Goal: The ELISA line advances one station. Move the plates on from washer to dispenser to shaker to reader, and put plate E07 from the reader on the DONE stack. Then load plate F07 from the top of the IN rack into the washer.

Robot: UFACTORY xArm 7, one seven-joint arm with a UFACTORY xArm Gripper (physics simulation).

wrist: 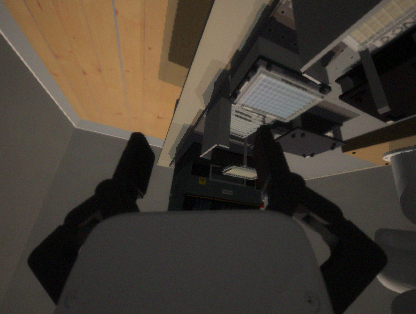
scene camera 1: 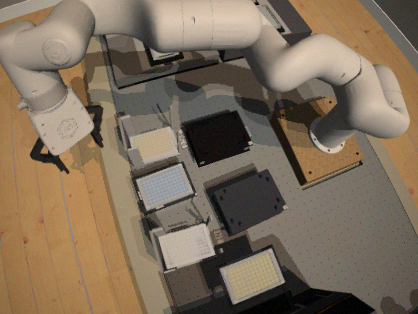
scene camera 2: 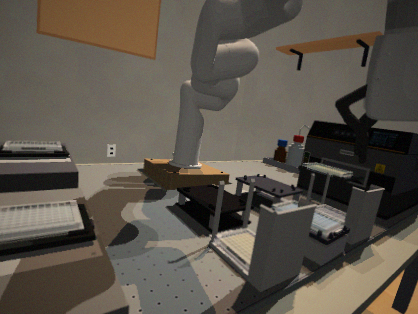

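Seen in the pictures: gripper, fingertip midpoint: (wrist: 201, 141) (scene camera 1: 83, 157) (scene camera 2: 400, 162); arm's base, origin of the base link: (wrist: 412, 152) (scene camera 1: 326, 135) (scene camera 2: 185, 165).
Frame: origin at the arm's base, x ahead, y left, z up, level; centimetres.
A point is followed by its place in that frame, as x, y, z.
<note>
My gripper (scene camera 1: 84, 158) @[66.6, -8.8, 17.8] (wrist: 201, 141) @[66.6, -8.8, 17.8] is open and empty, above the floor side of the bench edge, left of the racks in scene camera 1. A pale yellow plate (scene camera 1: 154, 144) @[50.4, -15.8, -2.1] (scene camera 2: 240, 246) @[49.2, -17.7, -1.8] (wrist: 390, 22) @[45.6, -15.4, -2.0] lies in the DONE rack (scene camera 2: 282, 245) @[57.6, -18.2, 3.2]. A white plate (scene camera 1: 186, 246) @[51.7, 14.6, -0.4] (wrist: 243, 122) @[50.6, 11.6, -0.5] lies in the IN rack (scene camera 2: 362, 212) @[58.3, 10.1, 3.9] (wrist: 216, 120) @[58.4, 10.8, 1.9]. A blue plate (scene camera 1: 165, 186) @[51.5, -1.3, 2.5] (scene camera 2: 325, 220) @[55.5, -0.9, 2.9] (wrist: 280, 95) @[51.9, -2.7, 2.5] sits on a station between these racks. Another yellow plate (scene camera 1: 252, 276) @[40.9, 26.9, 8.8] (scene camera 2: 327, 170) @[42.7, 22.8, 8.6] (wrist: 240, 171) @[43.6, 24.0, 8.8] is at the black machine. Plate names are unreadable.
Two dark raised platforms (scene camera 1: 216, 137) @[33.4, -10.5, 0.7] (scene camera 1: 249, 201) @[32.7, 9.9, 2.2] stand between the racks and the arm's wooden base (scene camera 1: 320, 167) @[7.6, 8.5, -0.2] (scene camera 2: 200, 176) @[13.5, -2.1, -0.4]. Grey devices at the other end hold a clear plate (scene camera 2: 40, 217) @[39.0, -47.0, 4.2] and a farther plate (scene camera 2: 32, 146) @[3.9, -48.0, 7.3]. The black machine (scene camera 2: 395, 175) @[56.3, 37.5, 10.1] and bottles (scene camera 2: 296, 152) @[4.4, 66.0, 5.9] stand opposite.
</note>
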